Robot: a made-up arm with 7 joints. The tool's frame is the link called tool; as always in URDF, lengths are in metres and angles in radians. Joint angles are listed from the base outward.
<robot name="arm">
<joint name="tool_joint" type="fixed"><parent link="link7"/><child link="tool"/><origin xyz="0.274 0.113 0.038" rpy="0 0 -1.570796"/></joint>
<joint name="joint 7" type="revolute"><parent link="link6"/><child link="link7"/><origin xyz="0.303 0.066 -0.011" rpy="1.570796 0 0"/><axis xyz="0 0 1"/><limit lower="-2.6" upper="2.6"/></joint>
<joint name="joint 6" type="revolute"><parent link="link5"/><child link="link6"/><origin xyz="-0.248 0.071 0.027" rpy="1.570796 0 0"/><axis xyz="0 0 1"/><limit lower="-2.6" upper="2.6"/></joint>
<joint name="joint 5" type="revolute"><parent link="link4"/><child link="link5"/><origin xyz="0.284 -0.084 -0.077" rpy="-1.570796 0 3.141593"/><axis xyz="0 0 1"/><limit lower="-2.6" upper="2.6"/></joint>
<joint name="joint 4" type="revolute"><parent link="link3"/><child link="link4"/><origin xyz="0.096 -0.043 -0.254" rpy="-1.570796 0 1.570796"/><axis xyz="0 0 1"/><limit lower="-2.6" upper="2.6"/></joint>
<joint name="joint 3" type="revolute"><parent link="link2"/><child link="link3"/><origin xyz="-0.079 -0.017 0.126" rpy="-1.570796 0 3.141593"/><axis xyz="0 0 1"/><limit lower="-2.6" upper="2.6"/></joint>
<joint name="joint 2" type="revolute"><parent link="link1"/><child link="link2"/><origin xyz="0.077 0.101 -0.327" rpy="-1.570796 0 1.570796"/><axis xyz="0 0 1"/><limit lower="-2.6" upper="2.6"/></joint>
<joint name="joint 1" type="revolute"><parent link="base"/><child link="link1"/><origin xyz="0 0 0.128" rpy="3.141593 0 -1.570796"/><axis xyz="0 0 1"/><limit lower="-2.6" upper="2.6"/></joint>
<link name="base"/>
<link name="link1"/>
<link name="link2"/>
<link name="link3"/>
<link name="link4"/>
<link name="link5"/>
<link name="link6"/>
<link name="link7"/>
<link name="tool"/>
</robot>
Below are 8 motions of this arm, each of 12 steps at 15 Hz.
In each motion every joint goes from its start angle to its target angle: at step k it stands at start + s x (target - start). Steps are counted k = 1, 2, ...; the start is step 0. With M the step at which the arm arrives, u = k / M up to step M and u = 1 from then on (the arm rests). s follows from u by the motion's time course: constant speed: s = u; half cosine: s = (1 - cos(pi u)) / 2; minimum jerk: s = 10 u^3 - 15 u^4 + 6 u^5.
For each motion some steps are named. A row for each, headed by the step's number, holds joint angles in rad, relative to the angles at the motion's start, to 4 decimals.
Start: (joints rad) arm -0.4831 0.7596 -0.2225 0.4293 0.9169 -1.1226 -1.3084
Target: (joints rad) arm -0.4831 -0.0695 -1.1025 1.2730 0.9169 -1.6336 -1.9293
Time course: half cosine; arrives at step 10
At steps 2, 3, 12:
2: 0.0000 -0.0792 -0.0840 0.0806 0.0000 -0.0488 -0.0593
3: 0.0000 -0.1709 -0.1814 0.1739 0.0000 -0.1053 -0.1280
12: 0.0000 -0.8291 -0.8800 0.8437 0.0000 -0.5110 -0.6209

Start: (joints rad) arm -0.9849 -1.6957 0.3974 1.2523 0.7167 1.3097 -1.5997
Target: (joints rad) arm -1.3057 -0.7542 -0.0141 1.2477 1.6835 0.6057 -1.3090
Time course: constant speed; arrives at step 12
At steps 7, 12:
7: -0.1871 0.5492 -0.2400 -0.0027 0.5640 -0.4107 0.1696
12: -0.3208 0.9415 -0.4115 -0.0046 0.9668 -0.7040 0.2907

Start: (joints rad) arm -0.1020 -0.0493 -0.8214 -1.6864 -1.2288 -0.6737 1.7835
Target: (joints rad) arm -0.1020 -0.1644 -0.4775 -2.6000 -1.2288 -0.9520 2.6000
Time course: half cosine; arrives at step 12
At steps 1, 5, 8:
1: 0.0000 -0.0020 0.0059 -0.0156 0.0000 -0.0047 0.0139
5: 0.0000 -0.0427 0.1274 -0.3386 0.0000 -0.1031 0.3026
8: 0.0000 -0.0863 0.2579 -0.6852 0.0000 -0.2087 0.6124

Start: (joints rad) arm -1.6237 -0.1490 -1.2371 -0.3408 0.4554 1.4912 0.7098
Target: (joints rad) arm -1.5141 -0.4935 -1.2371 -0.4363 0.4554 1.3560 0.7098
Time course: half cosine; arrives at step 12
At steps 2, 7, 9, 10, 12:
2: 0.0073 -0.0231 0.0000 -0.0064 0.0000 -0.0091 0.0000
7: 0.0690 -0.2168 0.0000 -0.0601 0.0000 -0.0851 0.0000
9: 0.0935 -0.2940 0.0000 -0.0815 0.0000 -0.1154 0.0000
10: 0.1023 -0.3214 0.0000 -0.0891 0.0000 -0.1261 0.0000
12: 0.1096 -0.3445 0.0000 -0.0955 0.0000 -0.1352 0.0000

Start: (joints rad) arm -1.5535 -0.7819 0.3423 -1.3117 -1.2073 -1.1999 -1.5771
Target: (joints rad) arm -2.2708 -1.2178 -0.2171 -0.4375 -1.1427 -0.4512 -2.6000
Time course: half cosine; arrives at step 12
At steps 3, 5, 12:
3: -0.1050 -0.0638 -0.0819 0.1280 0.0095 0.1096 -0.1498
5: -0.2658 -0.1615 -0.2073 0.3240 0.0239 0.2775 -0.3791
12: -0.7173 -0.4359 -0.5594 0.8742 0.0646 0.7487 -1.0229

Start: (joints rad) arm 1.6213 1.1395 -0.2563 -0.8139 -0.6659 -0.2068 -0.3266
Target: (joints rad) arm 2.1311 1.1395 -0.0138 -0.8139 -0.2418 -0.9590 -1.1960
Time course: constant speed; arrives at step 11
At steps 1, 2, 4, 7, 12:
1: 0.0463 0.0000 0.0220 0.0000 0.0386 -0.0684 -0.0790
2: 0.0927 0.0000 0.0441 0.0000 0.0771 -0.1368 -0.1581
4: 0.1854 0.0000 0.0882 0.0000 0.1542 -0.2735 -0.3161
7: 0.3244 0.0000 0.1543 0.0000 0.2699 -0.4787 -0.5533
12: 0.5098 0.0000 0.2425 0.0000 0.4241 -0.7522 -0.8694

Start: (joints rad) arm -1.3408 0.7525 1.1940 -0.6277 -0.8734 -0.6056 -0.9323
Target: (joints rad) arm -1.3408 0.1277 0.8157 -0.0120 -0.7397 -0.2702 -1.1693
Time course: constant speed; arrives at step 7
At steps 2, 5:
2: 0.0000 -0.1785 -0.1081 0.1759 0.0382 0.0958 -0.0677
5: 0.0000 -0.4463 -0.2702 0.4398 0.0955 0.2396 -0.1693

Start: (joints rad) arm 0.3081 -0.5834 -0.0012 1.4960 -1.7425 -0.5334 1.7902
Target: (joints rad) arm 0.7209 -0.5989 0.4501 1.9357 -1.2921 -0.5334 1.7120
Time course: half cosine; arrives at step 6
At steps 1, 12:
1: 0.0277 -0.0010 0.0302 0.0295 0.0302 0.0000 -0.0052
12: 0.4128 -0.0155 0.4513 0.4397 0.4504 0.0000 -0.0782

